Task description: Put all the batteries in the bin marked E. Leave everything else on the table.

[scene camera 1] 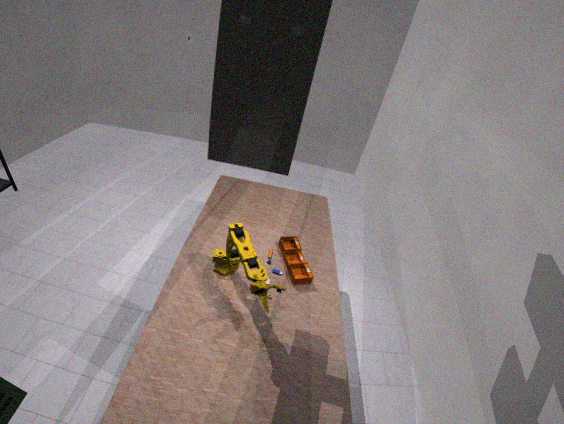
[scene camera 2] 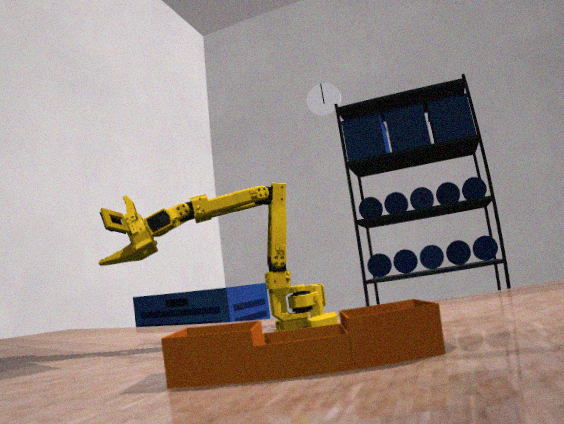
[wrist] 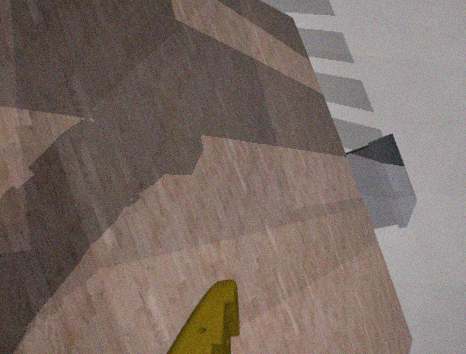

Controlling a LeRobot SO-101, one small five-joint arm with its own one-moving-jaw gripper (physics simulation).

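Frame: origin at the arm's base, x ahead, y left, z up, level; millimetres.
Where they show: hand, tool point: (scene camera 1: 267,311) (scene camera 2: 101,261) (wrist: 237,299); arm's base, link origin: (scene camera 1: 229,266).
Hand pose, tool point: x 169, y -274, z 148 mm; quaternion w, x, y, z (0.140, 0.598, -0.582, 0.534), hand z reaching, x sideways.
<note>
Things, the pixels of their top centre, and the offset from my tool point. "spot": a spot on its surface instead. Level surfaces: height alone.
- orange three-compartment bin row, surface spot: (scene camera 2: 300,359) spot: 133 mm down, 147 mm ahead, 381 mm left
- small blue piece, top centre: (scene camera 1: 277,271) 141 mm down, 37 mm ahead, 292 mm left
- small pale piece, top centre: (scene camera 1: 263,281) 141 mm down, 17 mm back, 227 mm left
- thin orange-handled object with a dark end, top centre: (scene camera 1: 270,252) 134 mm down, 5 mm back, 390 mm left
- wooden table, surface height: 148 mm down
An orange three-compartment bin row (scene camera 1: 303,281) (scene camera 2: 300,359) stands right of the arm in scene camera 1. Small pale labels show on it, but their letters cannot be read, so I cannot tell which is E. A small blue piece (scene camera 1: 277,272) lies between arm and bins; I cannot tell whether it is a battery. A small pale piece (scene camera 1: 268,282) shows beside the arm, partly hidden. My gripper (scene camera 1: 276,300) (scene camera 2: 113,231) is open and empty, raised high above the table. In the wrist view one notched jaw (wrist: 212,325) shows.
A thin orange-handled object with a dark end (scene camera 1: 270,254) lies left of the bins. The wooden table (scene camera 1: 200,360) (scene camera 2: 450,390) (wrist: 300,200) carries broad shadows. A blue crate (scene camera 2: 180,307) and a black shelf rack (scene camera 2: 352,200) stand behind the arm in scene camera 2.
</note>
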